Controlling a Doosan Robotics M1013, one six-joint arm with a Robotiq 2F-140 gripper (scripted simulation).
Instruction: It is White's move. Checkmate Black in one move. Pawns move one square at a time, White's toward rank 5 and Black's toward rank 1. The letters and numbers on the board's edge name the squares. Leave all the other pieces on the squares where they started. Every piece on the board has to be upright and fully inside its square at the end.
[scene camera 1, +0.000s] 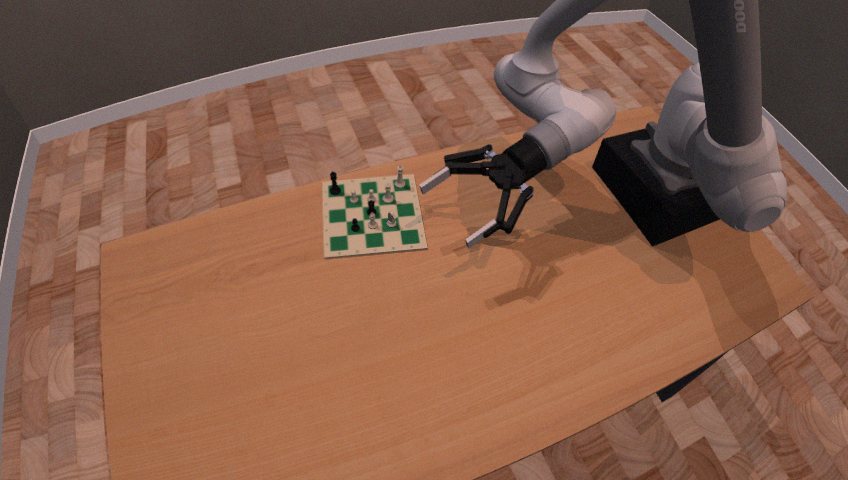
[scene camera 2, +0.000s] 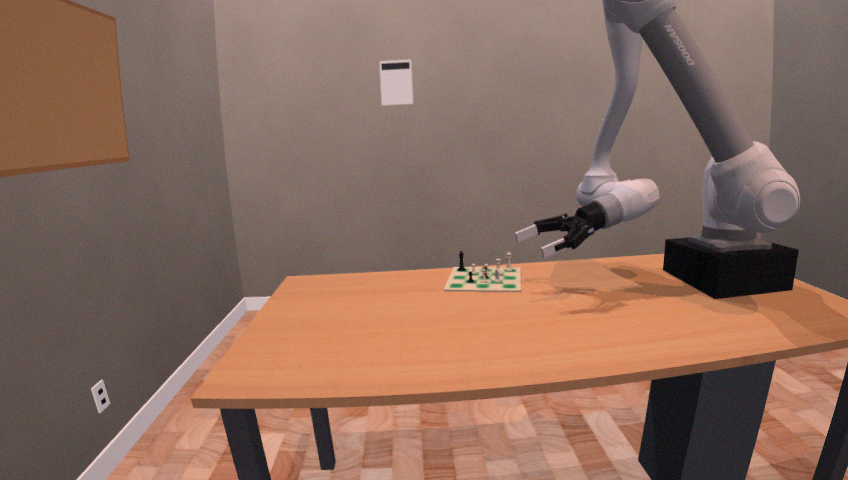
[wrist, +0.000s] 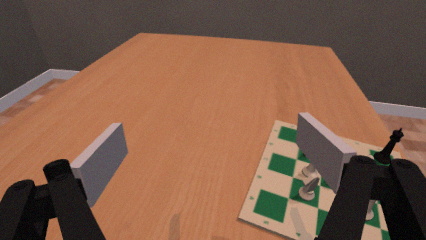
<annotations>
My gripper shows in scene camera 1 (443, 216), in scene camera 2 and in the wrist view. One and the same spot on my gripper: (wrist: 355, 179) is (scene camera 2: 543, 223).
</annotations>
